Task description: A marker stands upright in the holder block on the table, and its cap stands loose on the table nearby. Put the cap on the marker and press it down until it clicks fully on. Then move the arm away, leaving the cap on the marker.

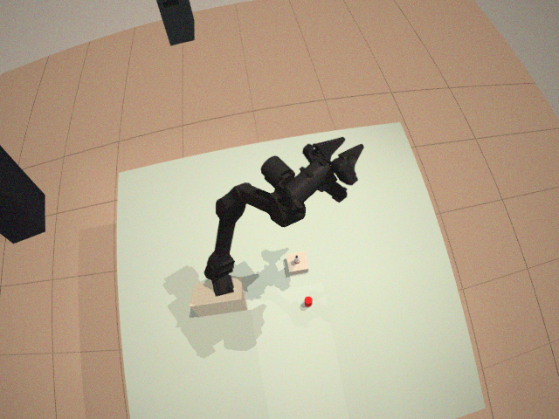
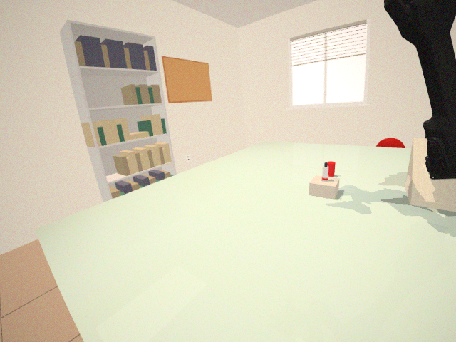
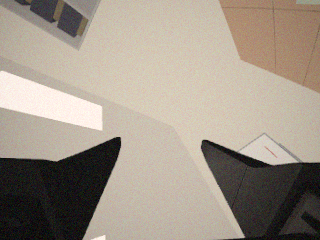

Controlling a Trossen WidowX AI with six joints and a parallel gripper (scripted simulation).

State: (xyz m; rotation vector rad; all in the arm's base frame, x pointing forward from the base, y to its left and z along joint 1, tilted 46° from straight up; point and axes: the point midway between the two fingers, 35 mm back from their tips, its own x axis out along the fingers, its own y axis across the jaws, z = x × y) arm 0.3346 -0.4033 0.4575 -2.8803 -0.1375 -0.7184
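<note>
Right now my gripper tip is 180 mm past the red cap, 170 mm to the left of it and 620 mm above it. Round my gripper tip: beige holder block: 170 mm behind, 10 mm to the right, 630 mm below.
</note>
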